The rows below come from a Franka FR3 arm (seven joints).
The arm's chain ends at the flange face. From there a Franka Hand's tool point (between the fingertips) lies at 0.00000 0.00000 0.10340 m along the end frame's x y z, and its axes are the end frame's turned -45 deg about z.
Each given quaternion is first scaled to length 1.
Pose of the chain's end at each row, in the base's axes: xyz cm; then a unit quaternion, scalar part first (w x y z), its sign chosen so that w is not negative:
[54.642 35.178 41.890 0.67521 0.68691 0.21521 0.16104]
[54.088 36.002 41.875 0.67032 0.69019 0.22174 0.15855]
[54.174 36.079 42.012 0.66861 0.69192 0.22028 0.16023]
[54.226 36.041 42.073 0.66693 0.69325 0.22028 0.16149]
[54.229 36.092 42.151 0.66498 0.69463 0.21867 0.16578]
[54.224 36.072 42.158 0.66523 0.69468 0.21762 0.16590]
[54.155 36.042 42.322 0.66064 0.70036 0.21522 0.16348]
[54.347 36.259 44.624 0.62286 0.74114 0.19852 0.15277]
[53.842 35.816 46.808 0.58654 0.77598 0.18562 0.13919]
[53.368 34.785 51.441 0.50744 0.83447 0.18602 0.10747]
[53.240 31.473 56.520 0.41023 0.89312 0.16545 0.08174]
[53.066 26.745 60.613 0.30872 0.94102 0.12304 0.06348]
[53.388 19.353 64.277 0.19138 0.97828 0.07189 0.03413]
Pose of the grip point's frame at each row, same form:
[59.935 26.303 41.514 0.68544 0.55226 0.46170 -0.10961]
[59.425 27.161 41.347 0.67997 0.55280 0.46899 -0.11004]
[59.513 27.242 41.448 0.67904 0.55496 0.46830 -0.10783]
[59.579 27.215 41.471 0.67796 0.55618 0.46881 -0.10603]
[59.617 27.289 41.524 0.67780 0.55807 0.46785 -0.10132]
[59.601 27.262 41.539 0.67808 0.55852 0.46690 -0.10130]
[59.463 27.201 41.560 0.67291 0.56469 0.46685 -0.10178]
[59.246 27.340 42.790 0.63391 0.60876 0.46703 -0.09722]
[58.327 26.938 43.983 0.59516 0.64588 0.46844 -0.09586]
[57.175 26.442 46.665 0.50994 0.69977 0.49120 -0.09490]
[56.153 24.176 49.798 0.41028 0.76182 0.49464 -0.08147]
[55.087 20.899 52.327 0.30951 0.82231 0.47379 -0.05949]
[54.363 15.532 54.719 0.18987 0.87631 0.44079 -0.04171]

